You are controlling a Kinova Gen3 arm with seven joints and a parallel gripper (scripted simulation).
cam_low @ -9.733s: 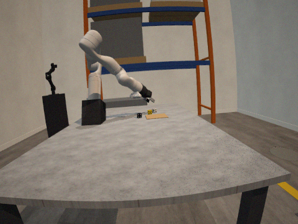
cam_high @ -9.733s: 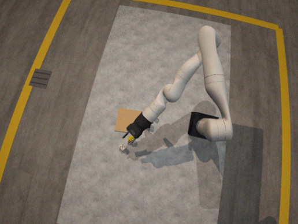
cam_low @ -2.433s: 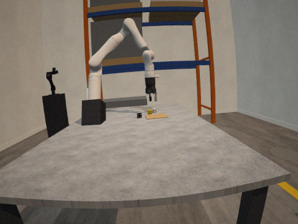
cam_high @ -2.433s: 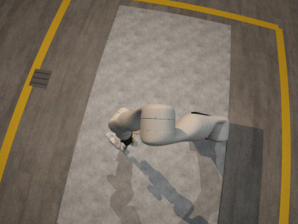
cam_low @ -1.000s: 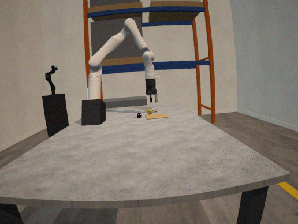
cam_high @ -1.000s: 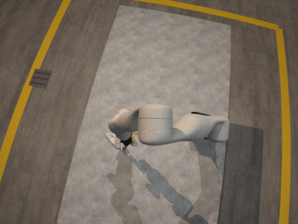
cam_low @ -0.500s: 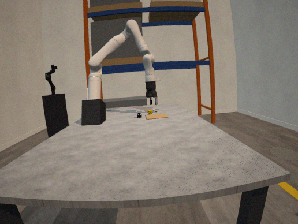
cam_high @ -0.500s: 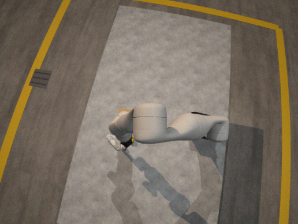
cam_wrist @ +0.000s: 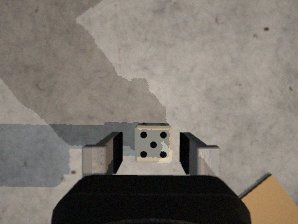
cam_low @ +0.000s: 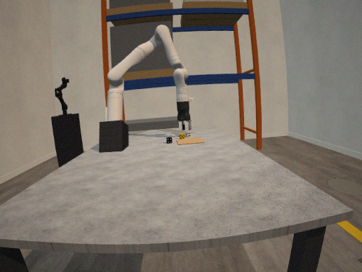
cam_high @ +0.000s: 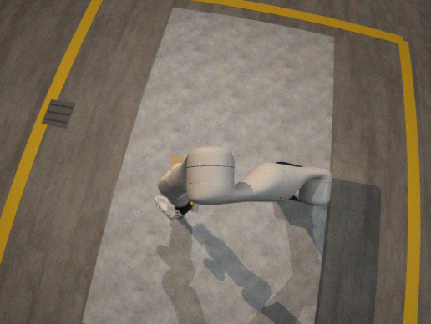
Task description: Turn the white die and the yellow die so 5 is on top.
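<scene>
Right now my hand is 5 cm above the white die. The rest, counted from my hand: tan mat: 1 cm ahead, 16 cm to the right, 6 cm below; then black die: 10 cm behind, 17 cm to the right, 5 cm below; then yellow die: 3 cm behind, 6 cm to the right, 5 cm below.
</scene>
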